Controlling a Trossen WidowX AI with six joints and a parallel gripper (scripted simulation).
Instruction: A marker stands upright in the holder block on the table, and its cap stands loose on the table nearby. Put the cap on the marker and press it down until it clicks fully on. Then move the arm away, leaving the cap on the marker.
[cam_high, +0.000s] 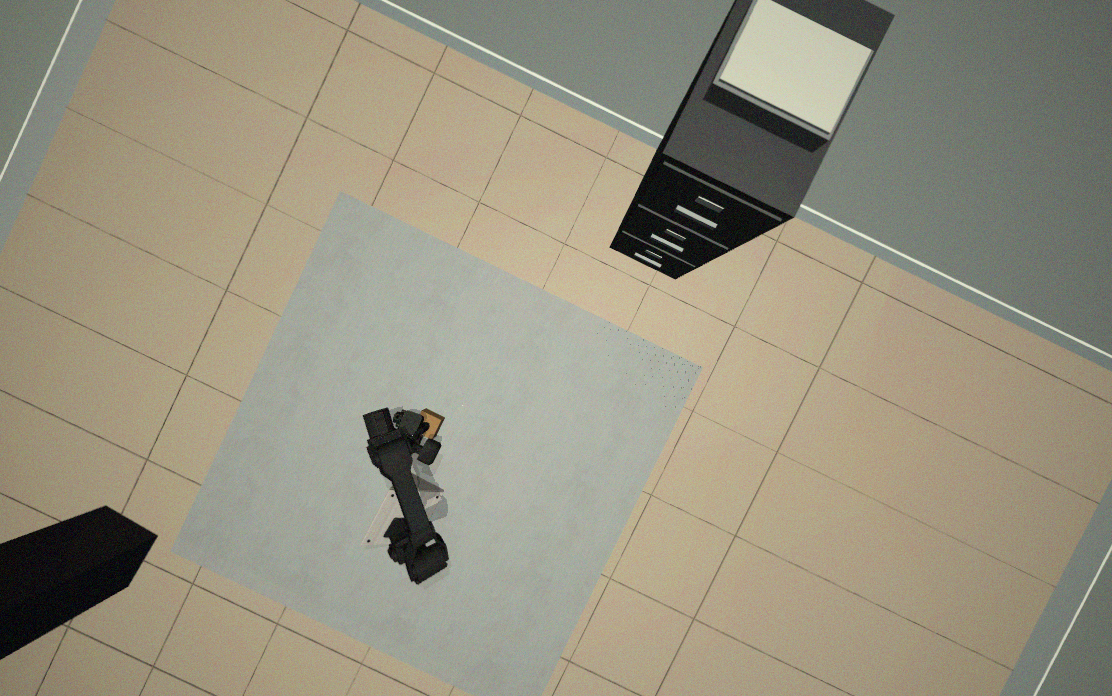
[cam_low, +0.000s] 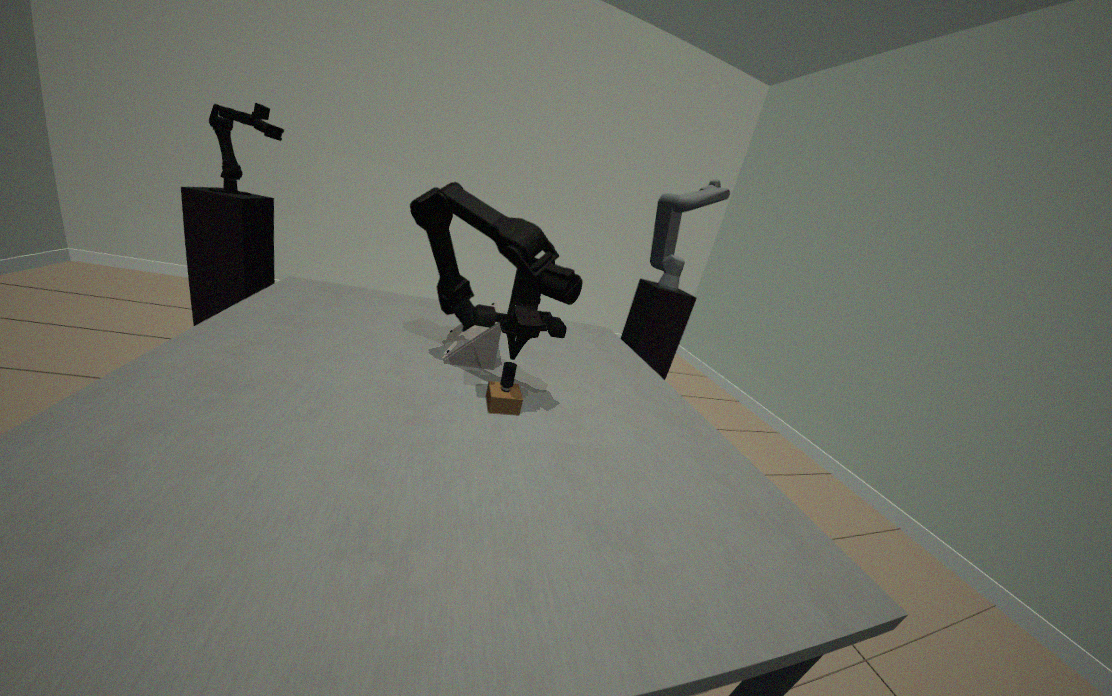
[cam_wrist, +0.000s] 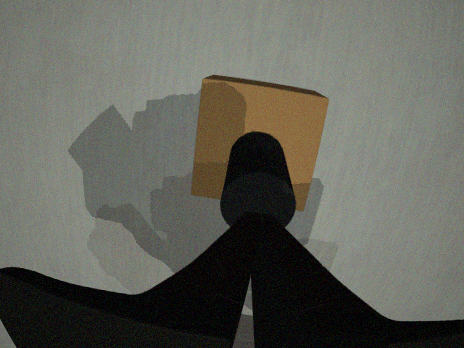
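The marker cap is 4 cm below my gripper tip.
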